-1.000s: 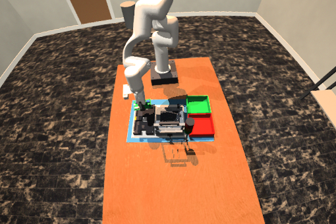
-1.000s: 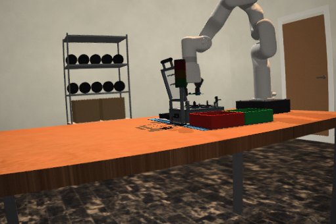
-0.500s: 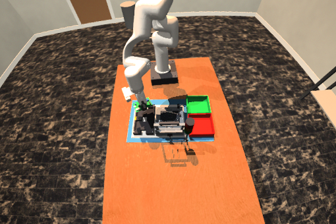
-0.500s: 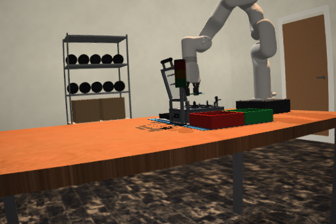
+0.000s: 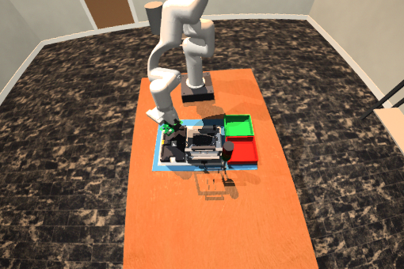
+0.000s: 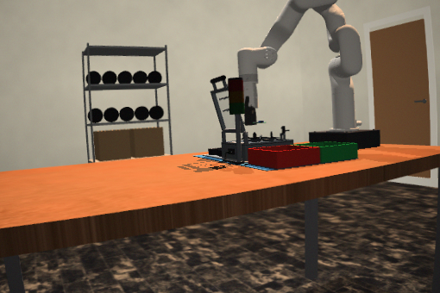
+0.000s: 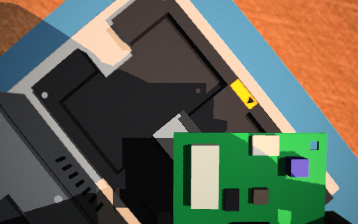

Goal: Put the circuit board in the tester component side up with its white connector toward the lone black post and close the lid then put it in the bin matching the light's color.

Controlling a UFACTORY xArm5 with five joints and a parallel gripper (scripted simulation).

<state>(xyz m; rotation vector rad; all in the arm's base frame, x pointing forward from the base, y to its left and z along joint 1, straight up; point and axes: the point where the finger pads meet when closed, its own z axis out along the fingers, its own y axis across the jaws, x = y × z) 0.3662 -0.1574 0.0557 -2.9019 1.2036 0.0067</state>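
Right now the green circuit board is right at my hand. From my hand the other things lie so: red bin: 360 mm to the left, 140 mm ahead, 110 mm below; then tester lid: 200 mm ahead, 150 mm to the left, 60 mm above; then green bin: 370 mm to the left, 110 mm below, 10 mm behind.
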